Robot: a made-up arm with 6 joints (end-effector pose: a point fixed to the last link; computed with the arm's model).
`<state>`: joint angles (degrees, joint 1 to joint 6).
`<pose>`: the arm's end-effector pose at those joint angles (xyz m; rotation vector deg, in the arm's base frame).
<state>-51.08 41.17 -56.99 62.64 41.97 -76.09</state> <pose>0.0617 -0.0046 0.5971 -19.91 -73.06 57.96</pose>
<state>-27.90 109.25 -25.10 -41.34 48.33 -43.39</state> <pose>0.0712 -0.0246 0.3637 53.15 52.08 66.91</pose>
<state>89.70 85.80 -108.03 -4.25 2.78 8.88</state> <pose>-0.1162 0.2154 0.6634 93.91 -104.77 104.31</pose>
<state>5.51 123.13 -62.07 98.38 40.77 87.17</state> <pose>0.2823 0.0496 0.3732 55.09 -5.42 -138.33</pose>
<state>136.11 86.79 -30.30 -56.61 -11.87 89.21</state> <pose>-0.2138 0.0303 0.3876 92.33 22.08 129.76</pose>
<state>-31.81 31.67 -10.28 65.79 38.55 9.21</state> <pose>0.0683 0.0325 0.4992 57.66 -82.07 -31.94</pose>
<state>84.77 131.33 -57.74 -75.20 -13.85 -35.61</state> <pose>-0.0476 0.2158 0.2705 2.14 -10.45 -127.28</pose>
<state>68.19 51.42 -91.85 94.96 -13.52 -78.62</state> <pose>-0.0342 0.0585 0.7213 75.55 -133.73 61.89</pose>
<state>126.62 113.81 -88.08 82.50 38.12 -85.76</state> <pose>-0.2581 0.1929 0.4815 -94.11 -12.11 -117.75</pose>
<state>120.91 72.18 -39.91 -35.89 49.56 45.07</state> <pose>-0.1598 0.0719 0.4380 33.40 -10.36 135.71</pose>
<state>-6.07 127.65 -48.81 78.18 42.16 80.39</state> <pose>0.2497 0.0139 0.3178 33.84 -5.62 -129.69</pose>
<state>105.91 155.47 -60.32 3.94 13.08 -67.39</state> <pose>-0.1291 0.1536 0.2099 -11.64 -66.74 -143.87</pose>
